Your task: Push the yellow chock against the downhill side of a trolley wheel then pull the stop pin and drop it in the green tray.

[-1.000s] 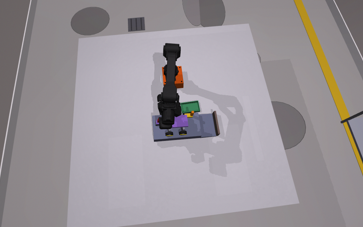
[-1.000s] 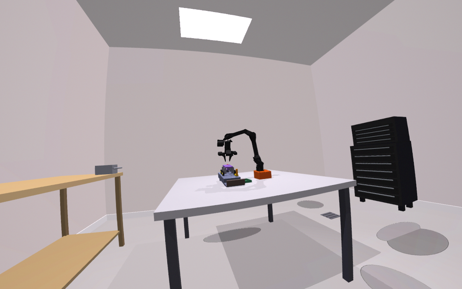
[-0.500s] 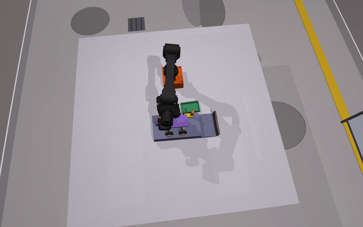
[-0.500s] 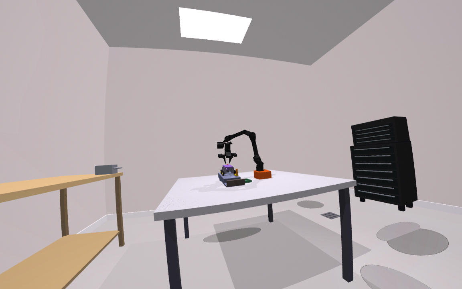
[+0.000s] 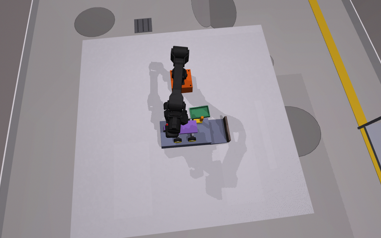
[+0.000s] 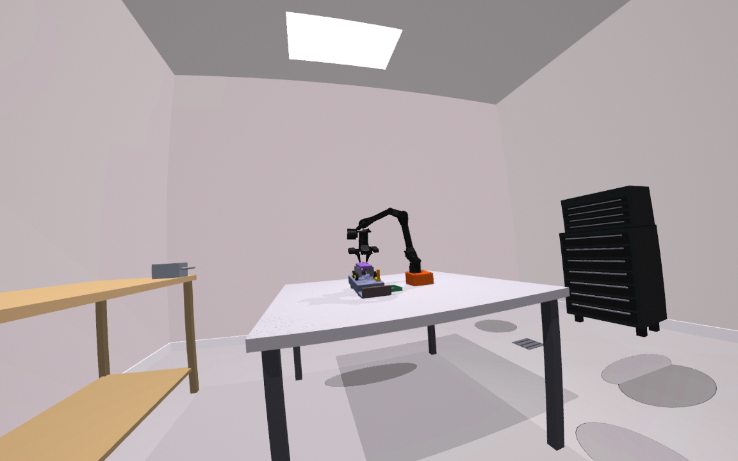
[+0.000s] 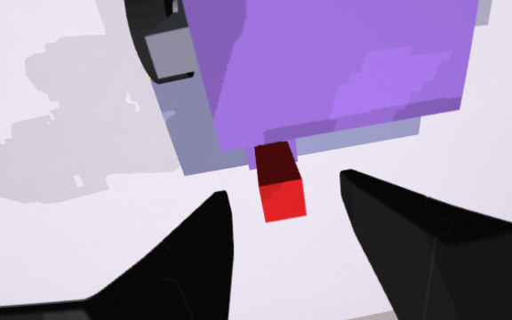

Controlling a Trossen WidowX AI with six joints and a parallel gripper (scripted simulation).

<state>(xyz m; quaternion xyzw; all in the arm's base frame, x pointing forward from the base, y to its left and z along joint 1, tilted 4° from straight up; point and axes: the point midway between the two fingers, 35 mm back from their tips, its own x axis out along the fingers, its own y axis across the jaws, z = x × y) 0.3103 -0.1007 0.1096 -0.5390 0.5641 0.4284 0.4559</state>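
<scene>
The red-headed stop pin lies 1 cm to the right of my gripper tip and 3 cm below it. Round my gripper tip: grey ramp (2 cm ahead, 9 cm to the left, 11 cm below); purple trolley (2 cm ahead, 8 cm to the left, 5 cm below); yellow chock (3 cm behind, 17 cm to the left, 7 cm below).
</scene>
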